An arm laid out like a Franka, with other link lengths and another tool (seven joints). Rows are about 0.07 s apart.
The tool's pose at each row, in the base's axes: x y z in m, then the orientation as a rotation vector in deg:
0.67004 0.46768 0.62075 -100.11 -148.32 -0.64
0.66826 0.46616 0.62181 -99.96 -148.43 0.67
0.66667 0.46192 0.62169 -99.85 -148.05 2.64
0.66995 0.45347 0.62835 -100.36 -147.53 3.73
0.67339 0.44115 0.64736 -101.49 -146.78 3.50
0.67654 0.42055 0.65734 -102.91 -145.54 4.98
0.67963 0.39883 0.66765 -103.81 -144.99 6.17
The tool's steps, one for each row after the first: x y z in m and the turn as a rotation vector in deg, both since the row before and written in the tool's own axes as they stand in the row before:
-0.00072 -0.00222 -0.00106 0.69 -0.48 -0.11
-0.00333 -0.00307 0.00013 1.25 -0.41 0.09
-0.00904 -0.00038 -0.00668 0.65 -0.28 0.46
-0.01275 -0.00227 -0.01890 -0.13 0.09 0.87
-0.02039 -0.00479 -0.00975 0.88 -0.38 1.21
-0.02159 -0.00496 -0.00984 0.56 -0.51 0.69

